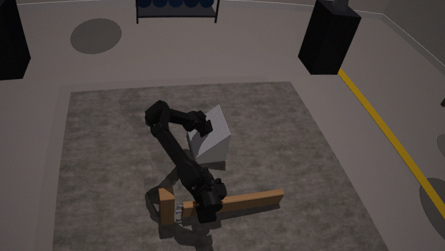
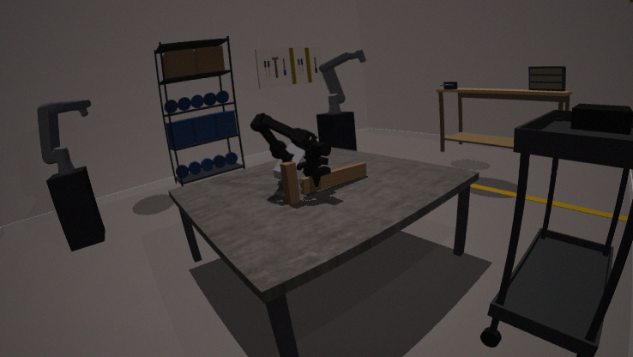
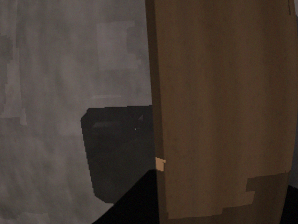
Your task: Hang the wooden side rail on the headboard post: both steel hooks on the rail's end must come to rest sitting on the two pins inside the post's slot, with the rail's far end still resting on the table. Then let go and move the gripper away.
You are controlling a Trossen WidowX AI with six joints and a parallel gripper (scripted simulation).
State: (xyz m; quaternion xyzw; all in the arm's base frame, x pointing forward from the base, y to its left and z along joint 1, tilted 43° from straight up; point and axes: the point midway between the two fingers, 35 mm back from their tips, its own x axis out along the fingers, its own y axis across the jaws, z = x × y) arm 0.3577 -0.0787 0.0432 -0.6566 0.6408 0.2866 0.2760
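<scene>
The wooden headboard post lies 130 mm to the right of my gripper tip and 40 mm above it.
</scene>
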